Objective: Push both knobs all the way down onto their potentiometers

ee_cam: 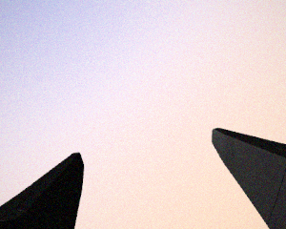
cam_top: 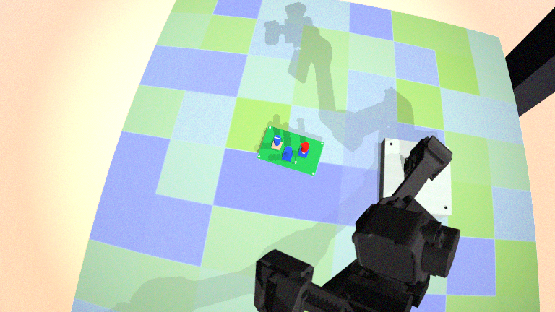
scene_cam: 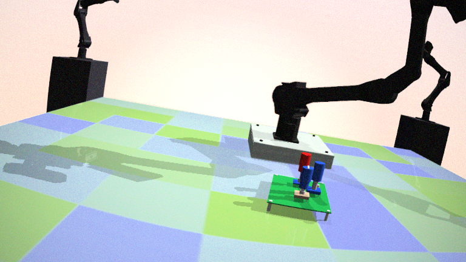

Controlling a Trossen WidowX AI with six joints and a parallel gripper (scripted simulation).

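The red knob lies 390 mm to the right of my gripper tip and 560 mm below it.
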